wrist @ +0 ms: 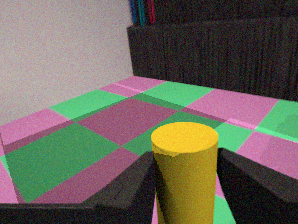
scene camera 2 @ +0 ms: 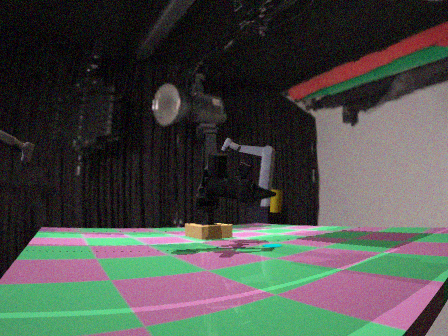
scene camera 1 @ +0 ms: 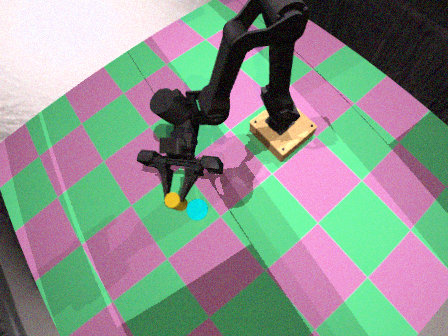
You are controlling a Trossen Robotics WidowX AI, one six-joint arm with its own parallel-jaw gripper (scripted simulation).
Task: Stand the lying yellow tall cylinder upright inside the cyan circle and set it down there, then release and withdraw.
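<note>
There is a yellow tall cylinder here, and it is held by my gripper [scene camera 1: 173,200]. I can see the gripper [wrist: 184,157] in the wrist view too, while scene camera 2 also shows me that same gripper [scene camera 2: 276,194].
</note>
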